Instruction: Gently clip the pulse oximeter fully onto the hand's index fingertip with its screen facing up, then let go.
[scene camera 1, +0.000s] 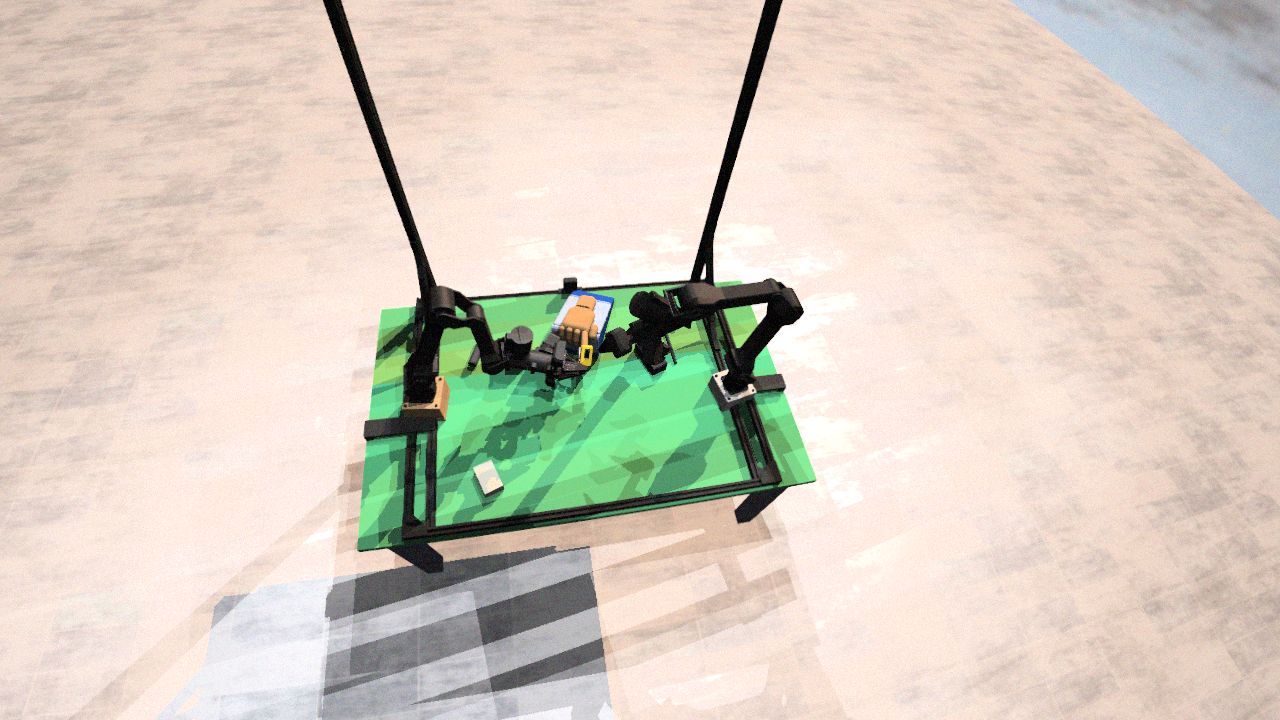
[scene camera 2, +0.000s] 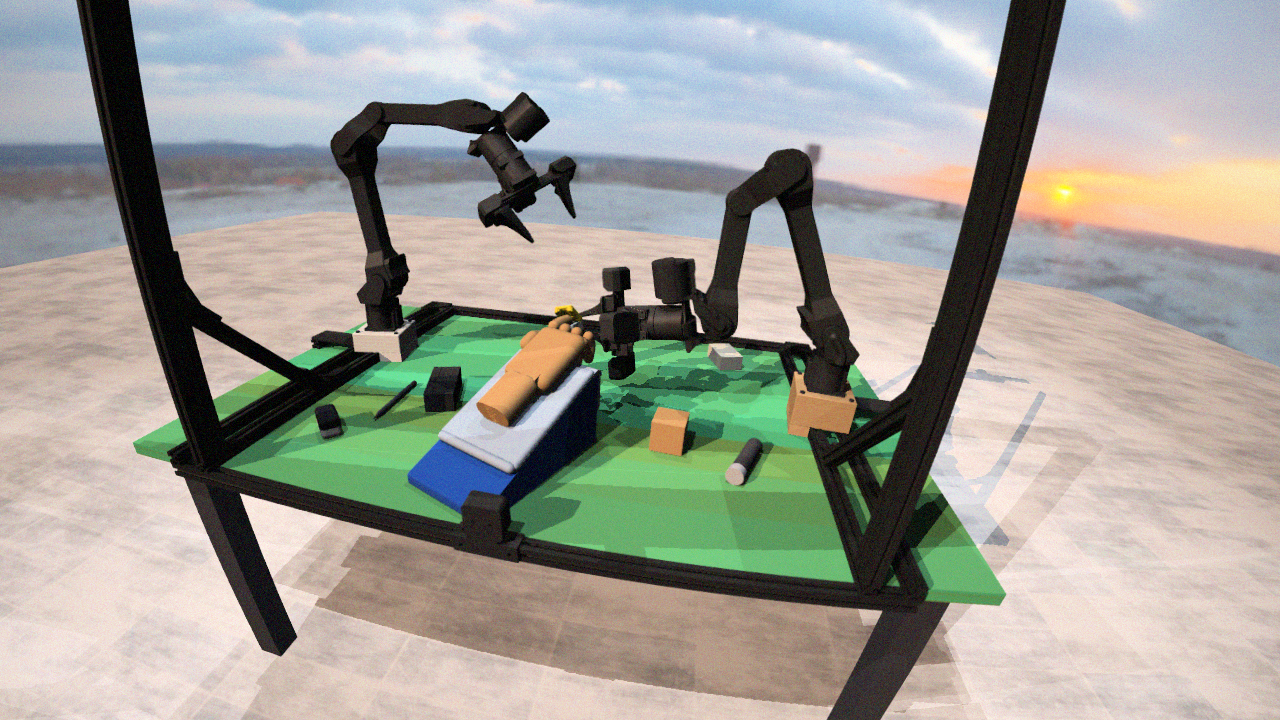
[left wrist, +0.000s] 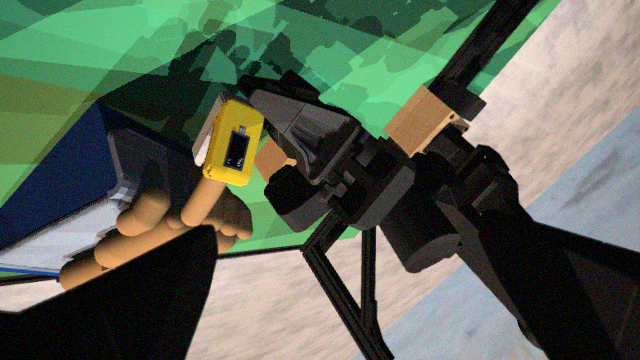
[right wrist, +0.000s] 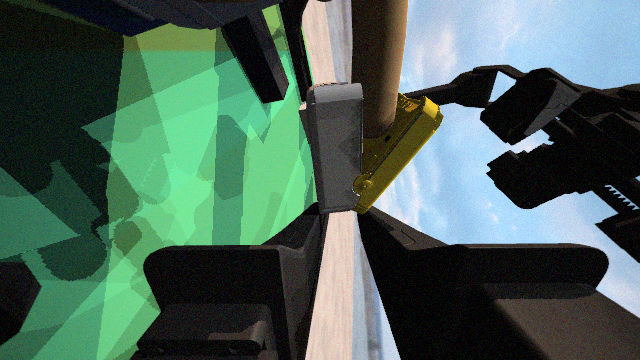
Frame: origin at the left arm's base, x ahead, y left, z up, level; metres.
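Seen in the pictures: left gripper, fingertip midpoint: (scene camera 1: 609, 346) (scene camera 2: 554, 229) (left wrist: 348, 231) (right wrist: 568, 185); right gripper, fingertip midpoint: (scene camera 1: 586, 370) (scene camera 2: 575, 323) (left wrist: 245, 86) (right wrist: 339, 209); left arm's base at its link origin: (scene camera 1: 734, 383) (scene camera 2: 384, 326); right arm's base at its link origin: (scene camera 1: 423, 392) (scene camera 2: 824, 386) (left wrist: 441, 141).
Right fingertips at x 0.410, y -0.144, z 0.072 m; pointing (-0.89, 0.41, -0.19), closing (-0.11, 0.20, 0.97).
Offsets run from my right fingertips to a thing's top centre. "spot": to the spot under its first point. Level surfaces: height alone.
The yellow pulse oximeter @[0.040 m right, 0.008 m back, 0.050 m up] (scene camera 1: 586, 353) (scene camera 2: 567, 312) (left wrist: 233, 141) (right wrist: 397, 143) sits over the tip of the tan hand's (scene camera 1: 580, 317) (scene camera 2: 545, 360) index finger (left wrist: 202, 201) (right wrist: 377, 53). Its screen faces up. Its yellow top half and grey bottom half @[spot: 0.051 m right, 0.006 m ahead, 0.006 m up] (right wrist: 334, 143) are spread apart around the finger. My right gripper (scene camera 1: 567, 356) (scene camera 2: 592, 322) (right wrist: 339, 209) is shut on the oximeter's rear end, level with the fingertip. My left gripper (scene camera 2: 533, 196) is open and empty, high above the hand.
The hand lies on a blue and grey wedge (scene camera 2: 552, 436) (scene camera 1: 605, 300). On the green table @[0.131 m down] (scene camera 2: 709, 529) lie a tan cube @[0.180 m right, 0.154 m ahead, 0.081 m down] (scene camera 2: 669, 430), a grey cylinder @[0.240 m right, 0.261 m ahead, 0.104 m down] (scene camera 2: 745, 462), a white block @[0.160 m left, 0.326 m ahead, 0.101 m down] (scene camera 2: 725, 356) (scene camera 1: 489, 477), two black blocks @[0.048 m right, 0.227 m back, 0.096 m down] (scene camera 2: 443, 389) @[0.176 m right, 0.378 m back, 0.099 m down] (scene camera 2: 329, 420) and a black rod @[0.075 m right, 0.308 m back, 0.122 m down] (scene camera 2: 396, 399).
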